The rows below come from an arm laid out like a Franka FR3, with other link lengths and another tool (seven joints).
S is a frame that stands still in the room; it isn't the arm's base.
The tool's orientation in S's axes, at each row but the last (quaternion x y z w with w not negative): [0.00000, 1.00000, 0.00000, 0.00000]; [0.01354, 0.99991, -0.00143, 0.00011]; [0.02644, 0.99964, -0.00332, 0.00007]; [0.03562, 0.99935, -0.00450, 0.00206]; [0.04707, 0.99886, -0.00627, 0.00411]
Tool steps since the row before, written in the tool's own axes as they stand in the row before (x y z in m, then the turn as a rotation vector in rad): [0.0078, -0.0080, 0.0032, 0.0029, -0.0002, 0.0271]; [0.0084, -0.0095, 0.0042, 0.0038, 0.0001, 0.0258]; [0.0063, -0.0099, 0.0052, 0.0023, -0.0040, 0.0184]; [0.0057, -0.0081, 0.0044, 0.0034, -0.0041, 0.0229]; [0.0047, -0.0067, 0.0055, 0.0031, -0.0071, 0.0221]
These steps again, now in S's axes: [-0.0078, -0.0080, -0.0032, -0.0029, -0.0002, -0.0271]; [-0.0087, -0.0093, -0.0042, -0.0038, 0.0001, -0.0258]; [-0.0068, -0.0096, -0.0051, -0.0025, -0.0040, -0.0184]; [-0.0062, -0.0077, -0.0044, -0.0036, -0.0041, -0.0229]; [-0.0053, -0.0063, -0.0055, -0.0036, -0.0071, -0.0220]
